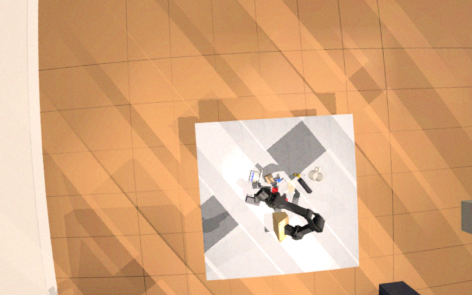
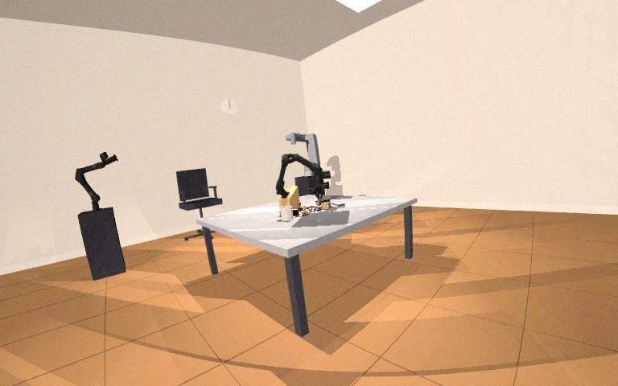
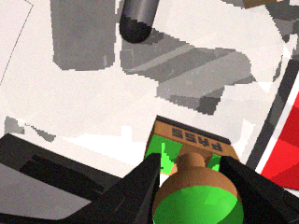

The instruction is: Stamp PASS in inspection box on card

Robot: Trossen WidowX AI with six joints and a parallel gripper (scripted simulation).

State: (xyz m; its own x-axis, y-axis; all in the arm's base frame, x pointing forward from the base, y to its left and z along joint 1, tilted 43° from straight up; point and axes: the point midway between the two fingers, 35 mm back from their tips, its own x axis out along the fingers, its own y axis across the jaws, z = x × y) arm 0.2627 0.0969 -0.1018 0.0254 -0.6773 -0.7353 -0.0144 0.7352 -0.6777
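My gripper tip is 10 mm past the ink pad, 90 mm to the left of it and 60 mm above it. The rest, counted from my gripper tip: marker: 100 mm ahead, 20 mm to the left, 50 mm below; cardboard box: 110 mm ahead, 50 mm to the right, 40 mm below; dark grey block: 60 mm behind, 90 mm to the left, 40 mm below.
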